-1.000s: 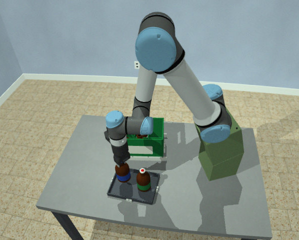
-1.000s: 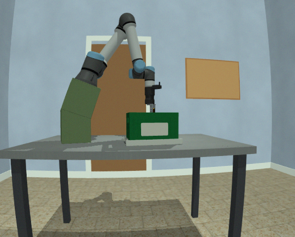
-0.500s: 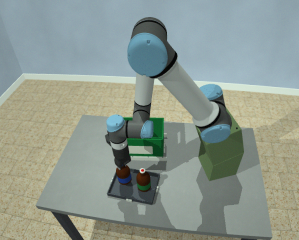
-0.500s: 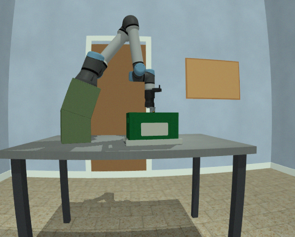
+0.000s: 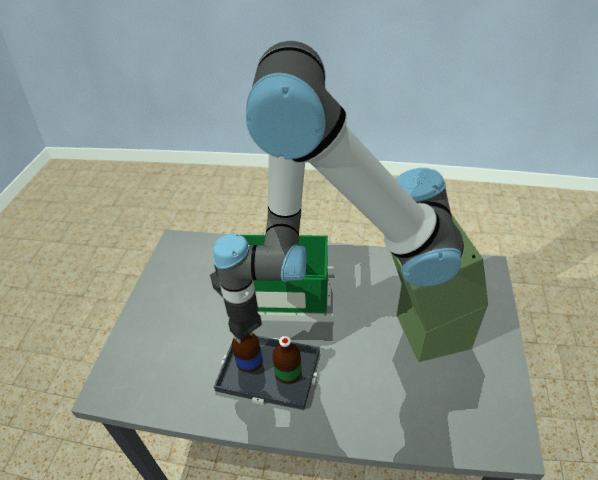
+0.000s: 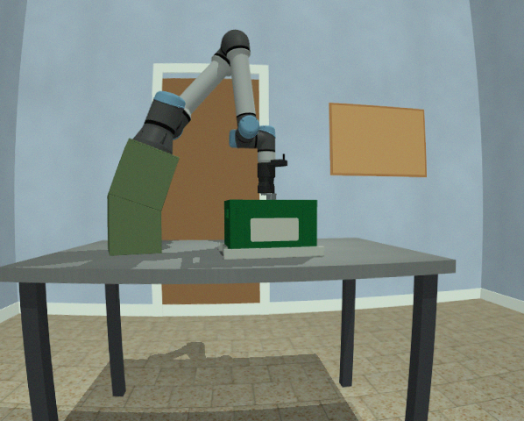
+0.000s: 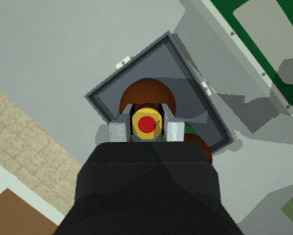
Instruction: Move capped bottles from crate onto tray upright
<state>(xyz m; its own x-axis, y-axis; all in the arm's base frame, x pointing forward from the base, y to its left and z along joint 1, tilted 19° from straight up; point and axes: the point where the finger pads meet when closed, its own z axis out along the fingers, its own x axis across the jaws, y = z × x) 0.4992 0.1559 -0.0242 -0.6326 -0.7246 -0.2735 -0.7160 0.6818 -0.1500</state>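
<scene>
My gripper is now 150 mm above the dark grey tray, 60 mm past it and 10 mm to the right of it. Also, from my hand: green crate (280 mm to the right, 80 mm below, 60 mm behind).
</scene>
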